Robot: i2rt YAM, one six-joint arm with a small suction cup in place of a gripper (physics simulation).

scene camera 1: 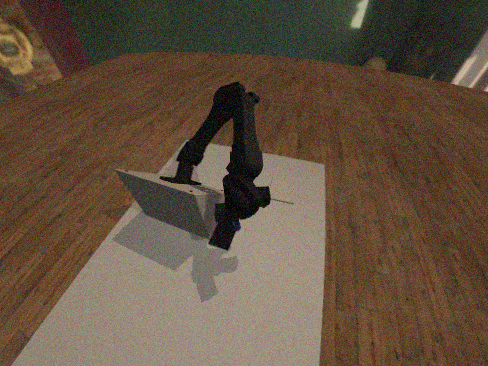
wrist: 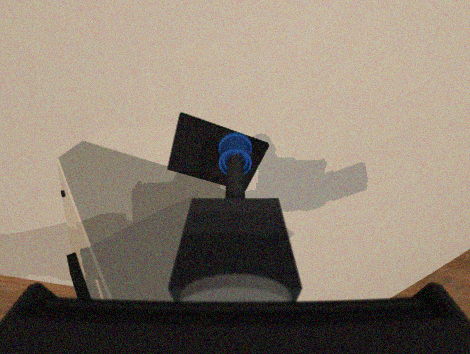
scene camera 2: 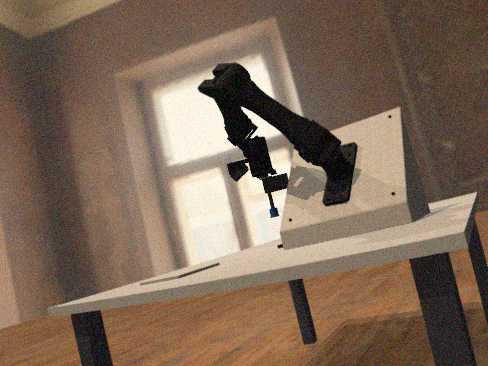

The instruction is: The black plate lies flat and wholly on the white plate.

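Where they show: hand at its tool point: (scene camera 1: 236, 227) (wrist: 235, 147) (scene camera 2: 275, 216); arm's base at its link origin: (scene camera 1: 182, 182) (scene camera 2: 341, 174).
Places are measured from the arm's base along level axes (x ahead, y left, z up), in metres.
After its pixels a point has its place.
The black plate (scene camera 1: 220, 240) {x 0.221, y -0.107, z -0.146 m} (scene camera 2: 280, 246) {x 0.246, y -0.007, z -0.151 m} (wrist: 196, 147) {x 0.222, y -0.040, z -0.146 m} lies flat on the pale table, close to the base block and apart from the white plate. The arm partly covers it in scene camera 1. The white plate (scene camera 1: 284, 191) {x 0.391, y 0.249, z -0.149 m} (scene camera 2: 176, 273) {x 0.388, y 0.279, z -0.149 m} lies flat on the table on the far side of the arm, hard to tell from the table top except for its thin dark edges; I cannot make it out in the wrist view. My suction cup (scene camera 1: 236, 226) {x 0.279, y -0.067, z -0.062 m} (scene camera 2: 273, 213) (wrist: 235, 143), blue, is open and empty. It hangs a little above the black plate.
A large pale wedge-shaped block (scene camera 1: 162, 200) {x 0.019, y -0.128, z 0.042 m} (scene camera 2: 345, 222) {x -0.020, y 0.095, z -0.121 m} (wrist: 71, 215) {x 0.129, y 0.064, z -0.061 m} stands beside the black plate and carries the arm's base. The pale table (scene camera 1: 270, 300) {x 0.477, y -0.234, z -0.155 m} (scene camera 2: 240, 277) {x 0.007, y 0.485, z -0.158 m} (wrist: 350, 75) {x 0.383, y -0.174, z -0.155 m} stands on a wooden floor (scene camera 1: 400, 225). Shadows of the arm and block fall across the table.
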